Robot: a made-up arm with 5 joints. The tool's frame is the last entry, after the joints.
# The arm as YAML. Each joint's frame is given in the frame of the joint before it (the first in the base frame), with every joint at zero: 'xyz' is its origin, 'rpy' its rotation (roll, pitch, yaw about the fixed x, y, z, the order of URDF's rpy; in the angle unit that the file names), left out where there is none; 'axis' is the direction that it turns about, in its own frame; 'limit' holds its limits. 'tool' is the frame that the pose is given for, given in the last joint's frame.
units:
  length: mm
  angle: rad
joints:
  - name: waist
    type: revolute
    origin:
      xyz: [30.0, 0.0, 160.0]
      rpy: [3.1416, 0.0, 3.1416]
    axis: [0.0, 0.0, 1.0]
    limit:
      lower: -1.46
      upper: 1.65
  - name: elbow
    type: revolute
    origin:
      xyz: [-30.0, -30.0, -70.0]
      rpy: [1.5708, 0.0, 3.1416]
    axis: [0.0, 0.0, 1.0]
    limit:
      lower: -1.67
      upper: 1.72
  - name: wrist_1
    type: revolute
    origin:
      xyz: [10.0, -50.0, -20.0]
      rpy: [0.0, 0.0, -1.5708]
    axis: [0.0, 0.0, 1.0]
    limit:
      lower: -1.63
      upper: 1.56
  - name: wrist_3
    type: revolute
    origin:
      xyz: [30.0, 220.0, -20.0]
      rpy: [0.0, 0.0, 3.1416]
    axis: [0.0, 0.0, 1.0]
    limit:
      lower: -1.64
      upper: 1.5
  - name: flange
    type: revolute
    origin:
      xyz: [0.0, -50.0, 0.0]
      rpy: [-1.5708, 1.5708, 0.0]
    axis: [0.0, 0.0, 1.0]
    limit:
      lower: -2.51
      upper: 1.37
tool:
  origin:
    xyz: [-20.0, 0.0, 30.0]
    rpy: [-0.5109, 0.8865, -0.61]
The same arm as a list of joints. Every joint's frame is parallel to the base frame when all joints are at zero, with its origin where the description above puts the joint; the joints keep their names.
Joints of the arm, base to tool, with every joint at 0 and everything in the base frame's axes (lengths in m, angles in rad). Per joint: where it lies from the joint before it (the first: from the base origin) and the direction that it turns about. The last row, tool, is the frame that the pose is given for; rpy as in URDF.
waist: axis 0 0 -1 origin 0.0300 0.0000 0.1600
elbow: axis 0 1 0 origin 0.0300 -0.0300 0.0700
wrist_1: axis 0 1 0 origin 0.0100 -0.0200 0.0500
wrist_3: axis 0 1 0 origin 0.2200 -0.0200 0.0300
flange: axis -1 0 0 origin 0.0500 0.0000 0.0000
tool: origin -0.0300 0.0200 0.0000 rpy 1.5562 0.3705 -0.5894
Joint limits (rad, base to tool): -1.4600..1.6500 -1.6700..1.7200 -1.6300..1.5600 -1.6400..1.5000 -2.5100..1.3700

